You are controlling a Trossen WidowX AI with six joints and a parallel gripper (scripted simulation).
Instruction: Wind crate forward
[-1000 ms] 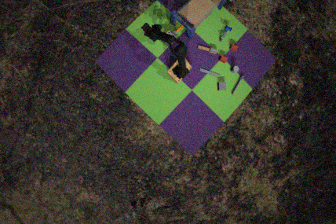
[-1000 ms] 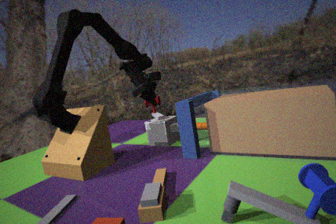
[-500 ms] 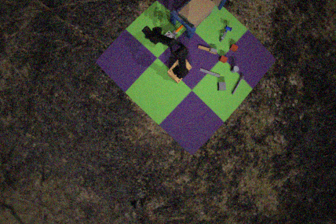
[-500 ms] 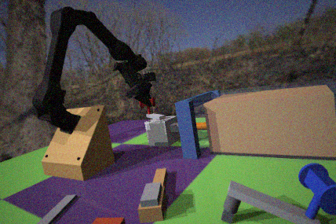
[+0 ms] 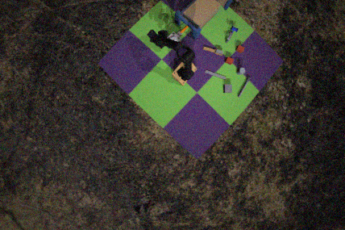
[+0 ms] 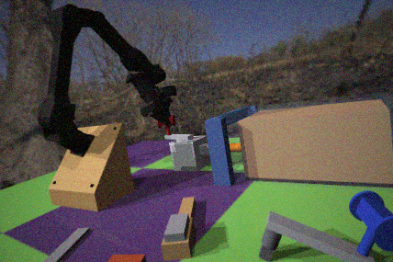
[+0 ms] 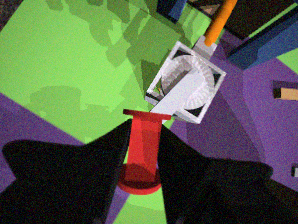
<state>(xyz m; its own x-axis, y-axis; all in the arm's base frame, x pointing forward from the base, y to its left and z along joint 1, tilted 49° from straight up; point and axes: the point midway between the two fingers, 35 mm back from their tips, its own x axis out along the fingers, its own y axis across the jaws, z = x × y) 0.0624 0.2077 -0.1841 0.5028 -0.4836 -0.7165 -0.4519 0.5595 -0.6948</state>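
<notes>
The grey winch is 70 mm ahead of my gripper tip, 30 mm to the right of it and 100 mm below it. The rest, counted from my gripper tip: red grip: 10 mm behind, 10 mm to the right; grey bar: 160 mm ahead, 500 mm to the right, 130 mm below; wood-and-grey block: 300 mm ahead, 330 mm to the right, 110 mm below.
</notes>
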